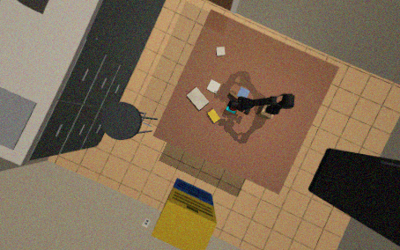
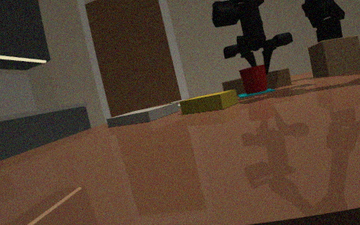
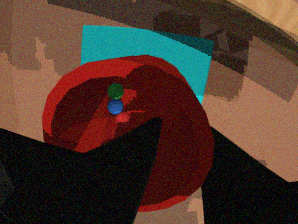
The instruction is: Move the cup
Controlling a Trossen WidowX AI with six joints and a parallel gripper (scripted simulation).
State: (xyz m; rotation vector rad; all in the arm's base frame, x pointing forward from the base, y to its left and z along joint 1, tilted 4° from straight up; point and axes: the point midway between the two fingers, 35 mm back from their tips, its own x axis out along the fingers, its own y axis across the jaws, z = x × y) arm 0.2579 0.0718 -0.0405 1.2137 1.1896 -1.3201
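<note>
Right now my gripper tip is 30 mm short of the red cup and 10 mm above it. The rest, counted from my gripper tip: cyan pad (30 mm ahead, 50 mm below); then blue marble (40 mm ahead, 30 mm below); then low brown bar (80 mm to the right, 30 mm below).
</note>
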